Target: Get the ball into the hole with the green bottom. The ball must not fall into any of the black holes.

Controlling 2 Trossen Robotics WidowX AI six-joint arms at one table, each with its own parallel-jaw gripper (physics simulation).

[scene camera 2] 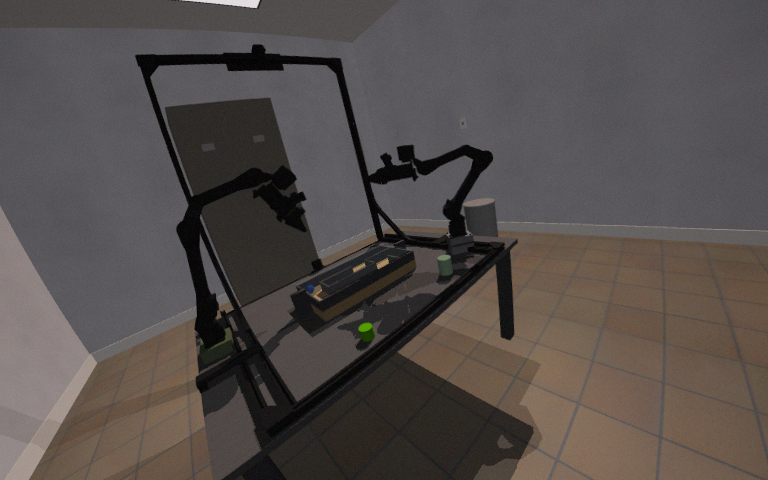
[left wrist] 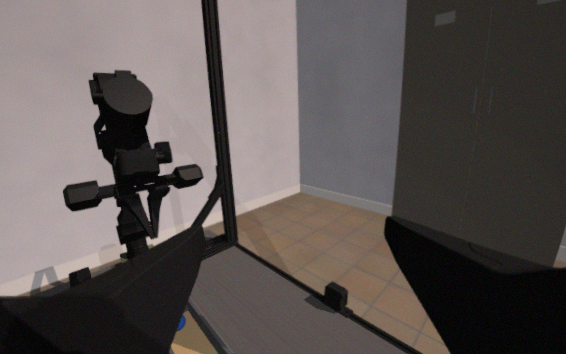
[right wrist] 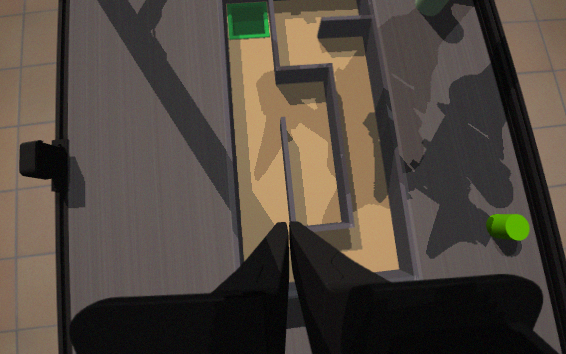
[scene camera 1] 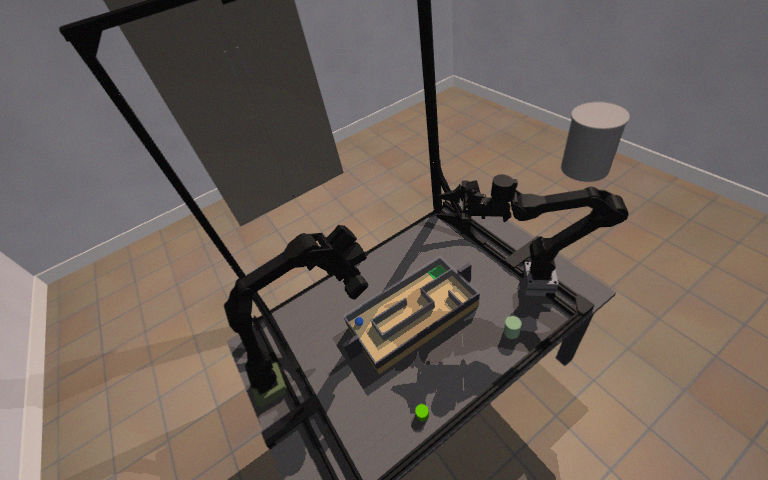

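Note:
A blue ball [scene camera 1: 359,321] [scene camera 2: 309,288] [left wrist: 180,322] lies inside the walled maze box [scene camera 1: 427,333] [scene camera 2: 368,288] [right wrist: 402,225], near its left end in scene camera 1. The green-bottomed hole [scene camera 1: 437,272] [right wrist: 248,21] is in a corner at the opposite end. I make out no black holes. My right gripper [scene camera 2: 304,228] [left wrist: 154,238] [right wrist: 287,231] is shut and empty, above the ball's end of the box; its fingers hide the ball in the right wrist view. My left gripper [scene camera 1: 445,199] [scene camera 2: 370,179] [left wrist: 295,230] is open and empty, high beyond the green hole's end.
Dark inner walls [scene camera 1: 430,298] [right wrist: 341,155] divide the maze. Small handles [scene camera 1: 465,272] stick out at the box's ends. A bright green cylinder [scene camera 1: 421,411] [scene camera 2: 366,331] [right wrist: 515,227] and a pale green cylinder [scene camera 1: 512,326] [scene camera 2: 445,265] stand on the table. A black frame [scene camera 1: 428,84] [scene camera 2: 353,130] rises behind.

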